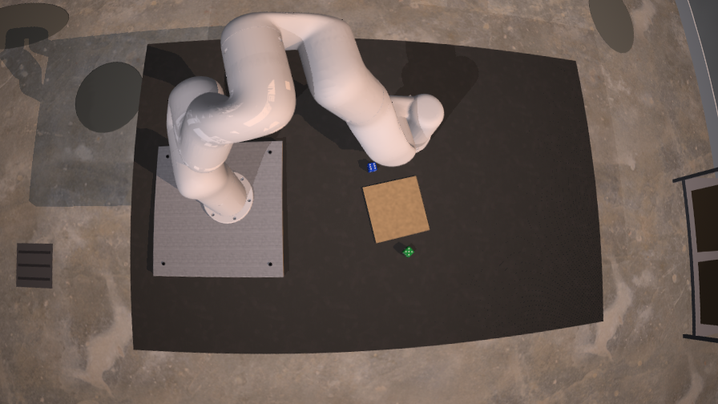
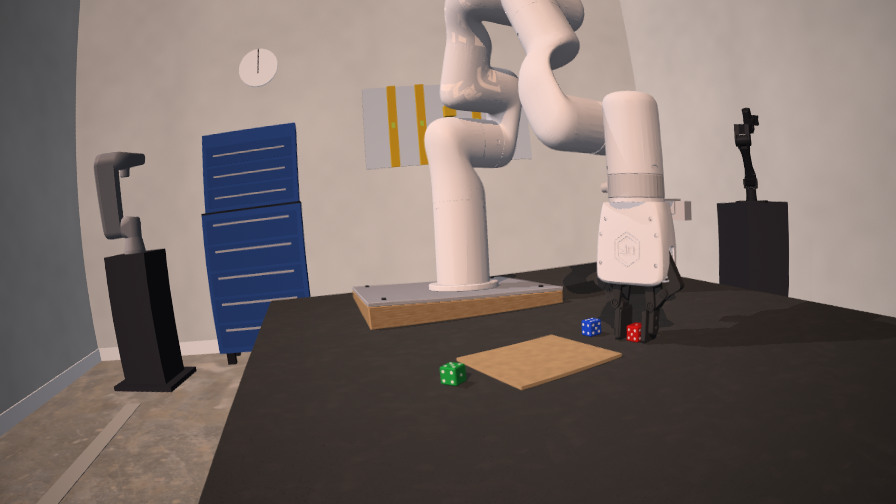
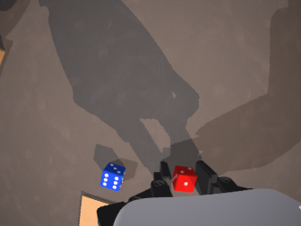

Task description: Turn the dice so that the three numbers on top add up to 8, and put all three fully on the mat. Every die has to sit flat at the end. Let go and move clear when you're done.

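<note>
My hand is 10 mm above the red die. Also, from my hand: tan mat: 20 mm ahead, 140 mm to the right, 20 mm below; then green die: 60 mm ahead, 240 mm to the right, 10 mm below; then blue die: 60 mm behind, 40 mm to the right, 10 mm below.
</note>
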